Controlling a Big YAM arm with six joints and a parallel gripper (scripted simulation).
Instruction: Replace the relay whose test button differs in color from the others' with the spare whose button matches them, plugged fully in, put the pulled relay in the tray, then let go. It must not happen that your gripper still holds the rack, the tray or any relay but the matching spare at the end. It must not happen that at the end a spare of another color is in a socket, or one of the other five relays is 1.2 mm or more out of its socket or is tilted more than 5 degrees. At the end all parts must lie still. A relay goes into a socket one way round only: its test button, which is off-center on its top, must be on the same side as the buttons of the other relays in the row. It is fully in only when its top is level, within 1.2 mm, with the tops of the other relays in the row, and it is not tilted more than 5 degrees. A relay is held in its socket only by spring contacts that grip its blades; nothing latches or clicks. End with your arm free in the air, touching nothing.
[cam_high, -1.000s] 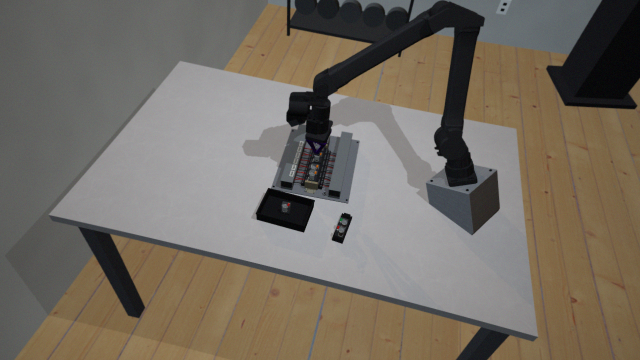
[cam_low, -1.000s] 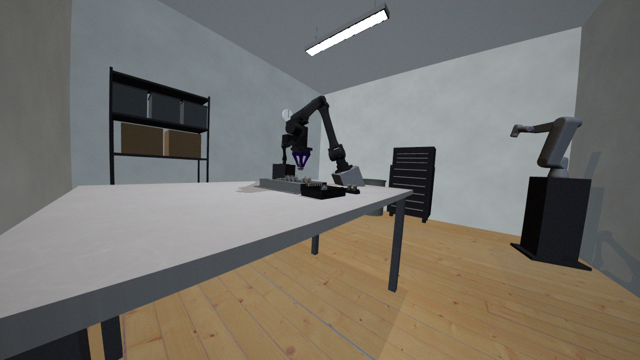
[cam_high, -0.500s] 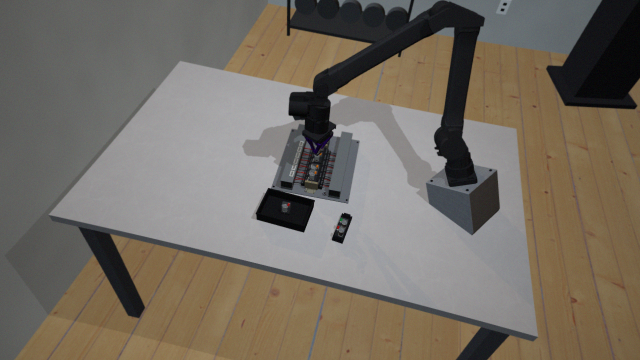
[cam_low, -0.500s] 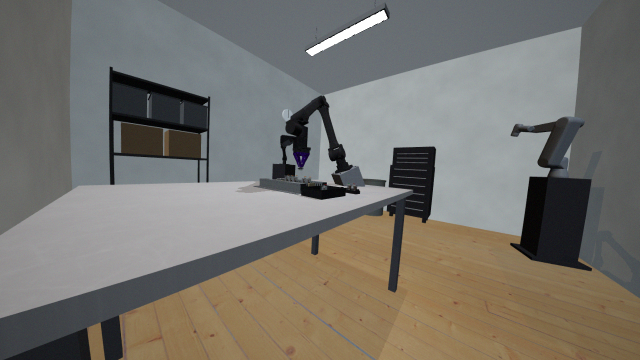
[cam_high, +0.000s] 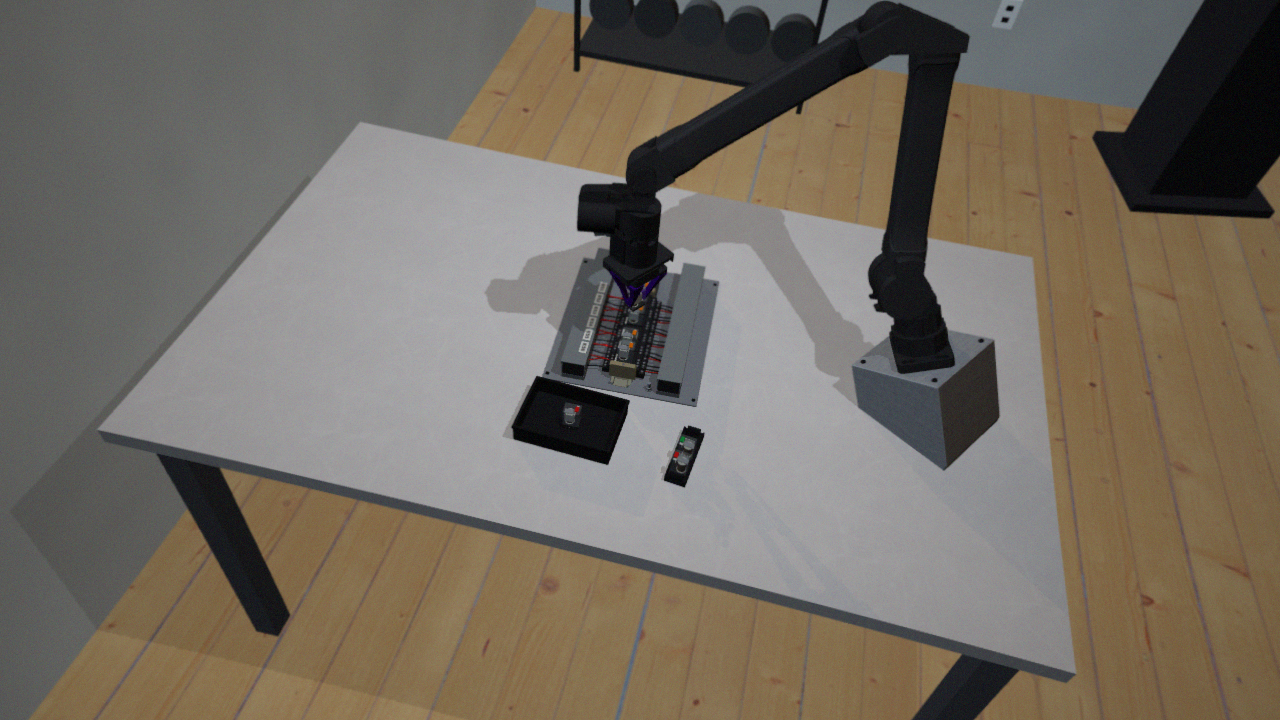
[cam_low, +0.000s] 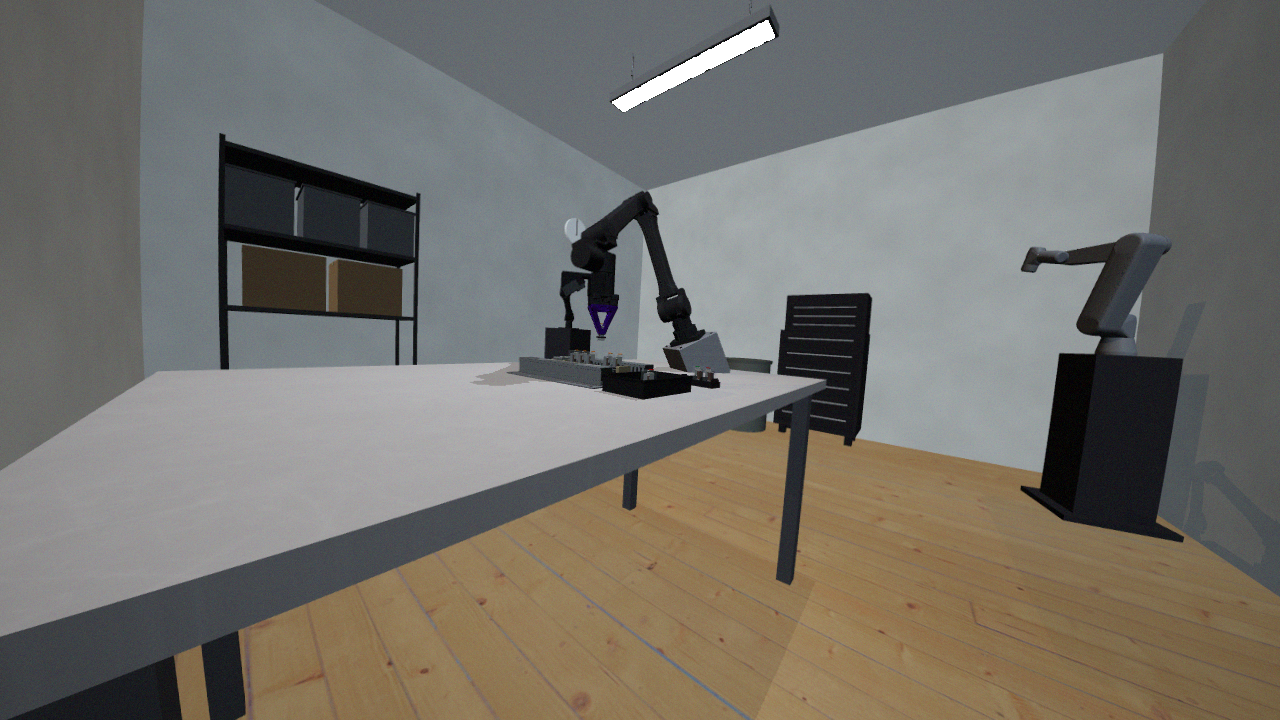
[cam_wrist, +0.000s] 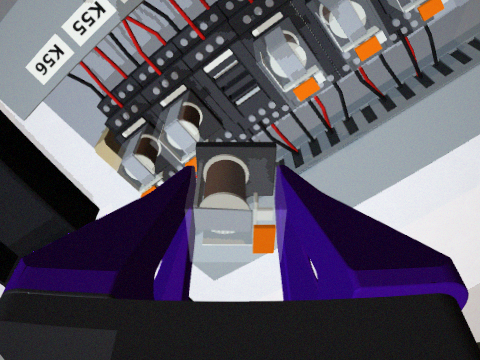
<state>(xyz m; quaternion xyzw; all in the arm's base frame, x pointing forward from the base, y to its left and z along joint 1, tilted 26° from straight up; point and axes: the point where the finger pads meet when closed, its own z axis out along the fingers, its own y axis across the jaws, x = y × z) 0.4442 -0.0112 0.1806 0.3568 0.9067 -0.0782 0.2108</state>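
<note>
The grey panel is 10 mm behind my hand, 50 mm to the right of it and 120 mm below it.
</note>
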